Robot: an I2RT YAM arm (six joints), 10 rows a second.
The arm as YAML. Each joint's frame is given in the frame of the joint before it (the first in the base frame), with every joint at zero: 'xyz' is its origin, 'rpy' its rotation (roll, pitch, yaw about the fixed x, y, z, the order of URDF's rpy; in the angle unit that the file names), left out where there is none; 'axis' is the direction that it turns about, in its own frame. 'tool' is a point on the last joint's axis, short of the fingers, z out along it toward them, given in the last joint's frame.
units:
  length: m
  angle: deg
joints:
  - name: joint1
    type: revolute
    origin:
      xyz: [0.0, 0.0, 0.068]
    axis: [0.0, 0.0, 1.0]
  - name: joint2
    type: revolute
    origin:
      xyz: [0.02, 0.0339, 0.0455]
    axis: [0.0, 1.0, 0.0]
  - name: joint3
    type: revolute
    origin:
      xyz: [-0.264, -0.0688, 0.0]
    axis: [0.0, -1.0, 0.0]
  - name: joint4
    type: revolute
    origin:
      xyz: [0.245, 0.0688, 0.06]
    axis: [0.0, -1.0, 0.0]
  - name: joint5
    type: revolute
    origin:
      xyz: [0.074, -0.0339, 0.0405]
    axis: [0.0, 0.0, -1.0]
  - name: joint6
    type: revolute
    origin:
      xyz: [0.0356, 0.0, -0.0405]
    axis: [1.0, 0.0, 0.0]
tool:
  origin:
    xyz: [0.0, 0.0, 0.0]
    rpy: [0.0, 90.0, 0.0]
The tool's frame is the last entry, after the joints.
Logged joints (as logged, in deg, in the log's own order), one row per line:
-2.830, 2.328, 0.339, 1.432, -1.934, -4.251
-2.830, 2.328, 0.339, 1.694, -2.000, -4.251
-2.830, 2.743, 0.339, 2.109, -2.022, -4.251
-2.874, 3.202, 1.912, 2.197, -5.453, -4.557
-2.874, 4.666, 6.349, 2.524, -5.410, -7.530
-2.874, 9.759, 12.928, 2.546, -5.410, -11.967
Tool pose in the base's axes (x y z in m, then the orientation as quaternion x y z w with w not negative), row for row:
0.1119, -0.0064, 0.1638, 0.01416, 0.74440, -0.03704, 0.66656
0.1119, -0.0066, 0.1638, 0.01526, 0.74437, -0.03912, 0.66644
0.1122, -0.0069, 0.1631, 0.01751, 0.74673, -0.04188, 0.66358
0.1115, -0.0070, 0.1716, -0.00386, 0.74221, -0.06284, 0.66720
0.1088, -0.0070, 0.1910, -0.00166, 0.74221, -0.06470, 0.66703
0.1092, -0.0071, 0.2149, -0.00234, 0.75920, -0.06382, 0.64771
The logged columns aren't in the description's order. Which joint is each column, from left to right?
Columns, left to right: joint1, joint2, joint3, joint5, joint6, joint4.
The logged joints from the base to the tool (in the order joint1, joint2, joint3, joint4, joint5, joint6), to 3 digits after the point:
-2.830, 2.328, 0.339, -4.251, 1.432, -1.934
-2.830, 2.328, 0.339, -4.251, 1.694, -2.000
-2.830, 2.743, 0.339, -4.251, 2.109, -2.022
-2.874, 3.202, 1.912, -4.557, 2.197, -5.453
-2.874, 4.666, 6.349, -7.530, 2.524, -5.410
-2.874, 9.759, 12.928, -11.967, 2.546, -5.410

